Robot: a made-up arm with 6 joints.
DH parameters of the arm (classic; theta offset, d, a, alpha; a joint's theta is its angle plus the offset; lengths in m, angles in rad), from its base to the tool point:
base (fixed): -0.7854 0 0.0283 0
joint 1: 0.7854 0.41 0 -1.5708
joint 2: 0.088 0 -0.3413 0
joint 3: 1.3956 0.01 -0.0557 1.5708
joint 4: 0 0.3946 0.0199 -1.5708
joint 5: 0 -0.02 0.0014 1.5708
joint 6: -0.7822 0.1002 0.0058 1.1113
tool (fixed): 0.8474 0.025 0 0
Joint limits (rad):
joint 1: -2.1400..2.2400
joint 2: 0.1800..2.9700
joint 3: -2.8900..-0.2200
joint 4: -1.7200..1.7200
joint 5: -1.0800..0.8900
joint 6: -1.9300..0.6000
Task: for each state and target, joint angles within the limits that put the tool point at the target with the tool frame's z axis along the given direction. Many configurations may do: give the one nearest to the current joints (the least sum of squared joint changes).
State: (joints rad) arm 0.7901 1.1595 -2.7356 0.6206 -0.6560 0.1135
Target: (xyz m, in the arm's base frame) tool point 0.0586 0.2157 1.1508 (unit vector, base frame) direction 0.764 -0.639 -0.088
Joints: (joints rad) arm 1.6823 1.5906 -2.3744 0.5676 -1.0800 -0.4299
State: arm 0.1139 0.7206 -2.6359 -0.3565 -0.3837 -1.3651
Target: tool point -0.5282 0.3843 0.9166 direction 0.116 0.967 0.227
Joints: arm -0.6407 0.4647 -2.7206 -0.5729 0.0901 -1.5329
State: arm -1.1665 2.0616 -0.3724 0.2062 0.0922 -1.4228
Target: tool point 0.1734 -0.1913 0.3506 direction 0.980 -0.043 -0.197
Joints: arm -0.9143 1.2082 -0.2200 0.2062 0.3432 -1.9175
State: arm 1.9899 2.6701 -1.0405 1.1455 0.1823 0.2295
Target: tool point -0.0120 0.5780 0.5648 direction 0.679 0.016 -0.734
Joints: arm 1.6629 1.8750 -1.4241 1.4819 -0.4094 0.2233
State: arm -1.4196 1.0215 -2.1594 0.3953 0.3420 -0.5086
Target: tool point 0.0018 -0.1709 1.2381 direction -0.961 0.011 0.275
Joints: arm -1.4814 1.6292 -2.8287 0.8412 -0.2628 -0.1821
